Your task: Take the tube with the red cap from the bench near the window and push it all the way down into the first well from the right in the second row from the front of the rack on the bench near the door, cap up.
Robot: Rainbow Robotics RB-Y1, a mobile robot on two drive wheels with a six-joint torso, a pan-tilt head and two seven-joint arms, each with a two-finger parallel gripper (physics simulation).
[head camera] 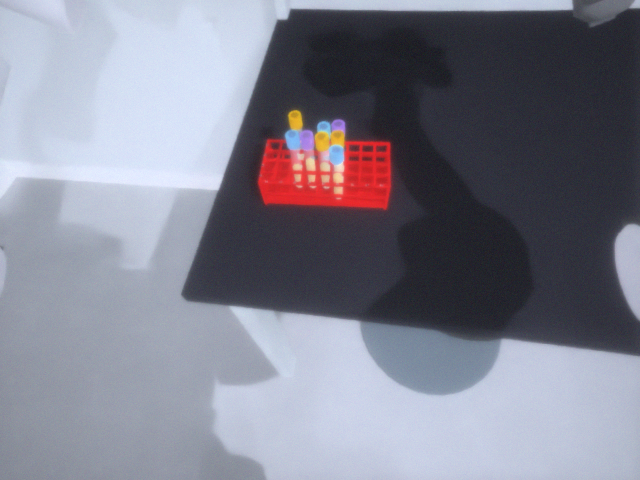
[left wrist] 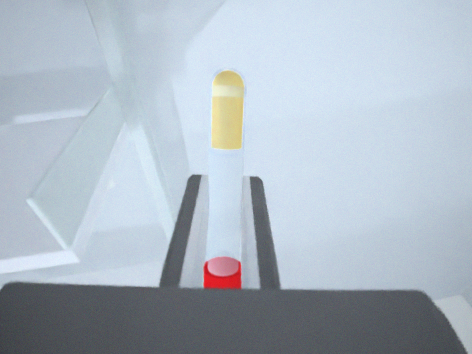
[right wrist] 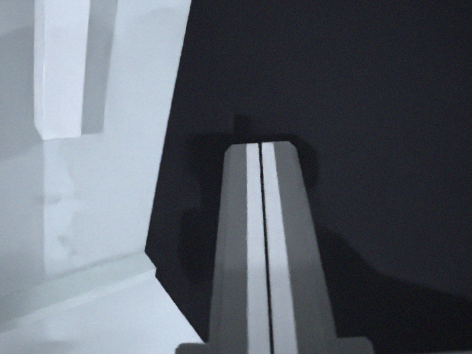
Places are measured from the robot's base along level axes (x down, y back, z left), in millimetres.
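Where they show: left gripper, between the fingertips: [left wrist: 225, 190]; right gripper, between the fingertips: [right wrist: 261, 168].
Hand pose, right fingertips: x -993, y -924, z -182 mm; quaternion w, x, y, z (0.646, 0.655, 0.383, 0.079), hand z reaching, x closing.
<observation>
Things, the pixels of their top centre, and the offset from my right fingertips. "spot": a spot on its surface instead. Level surfaces: height alone.
- tube with the red cap, centre of its top: [left wrist: 232, 263] dy +36, dx -169, dz +592 mm
- red rack, centre of its top: [head camera: 325, 161] dy +187, dx +173, dz +289 mm
- black bench, height of its surface: dx +230 mm
- round grey-blue base, centre of its top: [head camera: 428, 320] dy +117, dx +962, dz -25 mm
- pale bench leg, a spot on its surface: [head camera: 268, 343] spot: dy +385, dx +578, dz +396 mm
The tube with the red cap [left wrist: 227, 200] is between the fingers of my left gripper [left wrist: 225, 190], which is shut on it. In the left wrist view its rounded end with yellow content points away from the palm and its red cap is near the palm. My right gripper [right wrist: 261, 168] is shut and empty, above the black bench top. The red rack [head camera: 325, 201] stands on the black bench [head camera: 289, 258] in the head view. It holds several tubes with blue, purple and yellow caps, mostly in its left and middle part. The columns at its right end show no tubes.
A round grey-blue base [head camera: 434, 361] stands on the floor below the bench's front edge. A pale bench leg [head camera: 268, 343] shows under the front left part. Dark shadows fall across the bench top right of the rack. A grey object [head camera: 602, 10] shows at the top right.
</observation>
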